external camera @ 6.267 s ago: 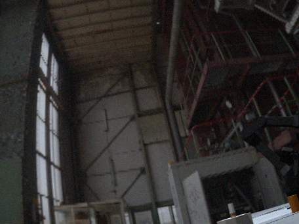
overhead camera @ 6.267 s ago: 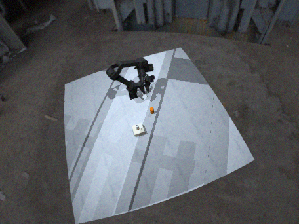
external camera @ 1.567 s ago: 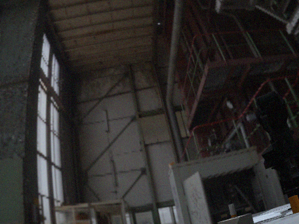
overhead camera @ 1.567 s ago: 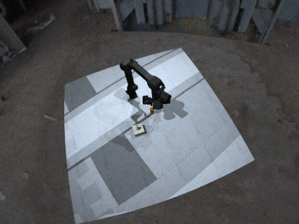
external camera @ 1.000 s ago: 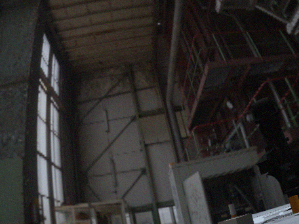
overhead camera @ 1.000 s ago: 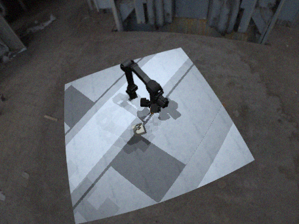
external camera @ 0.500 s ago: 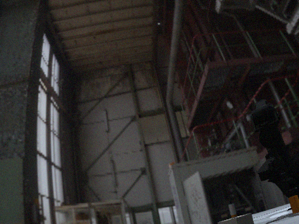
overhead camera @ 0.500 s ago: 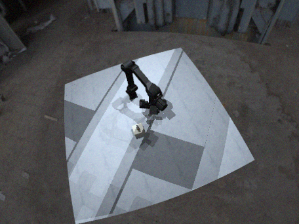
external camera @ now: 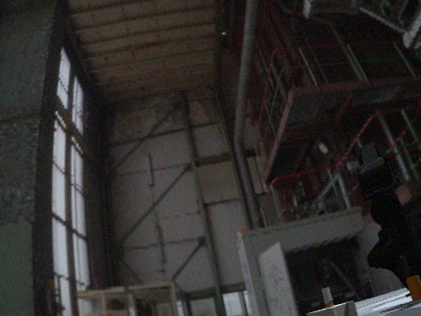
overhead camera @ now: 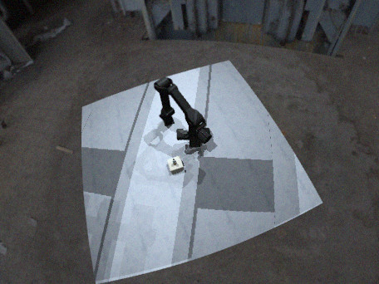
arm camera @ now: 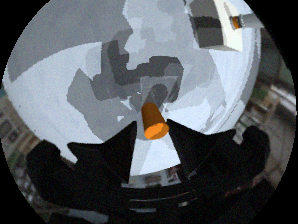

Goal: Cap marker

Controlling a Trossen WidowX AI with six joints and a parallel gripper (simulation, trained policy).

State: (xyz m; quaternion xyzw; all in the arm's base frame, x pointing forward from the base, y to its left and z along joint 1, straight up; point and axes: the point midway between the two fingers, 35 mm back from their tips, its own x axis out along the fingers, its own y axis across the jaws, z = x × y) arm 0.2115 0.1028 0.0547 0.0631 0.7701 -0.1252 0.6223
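Right now the white holder block is 14 cm to the right of my gripper tip and 12 cm ahead of it. From my gripper tip the other things lie so: orange cap: 1 cm ahead.
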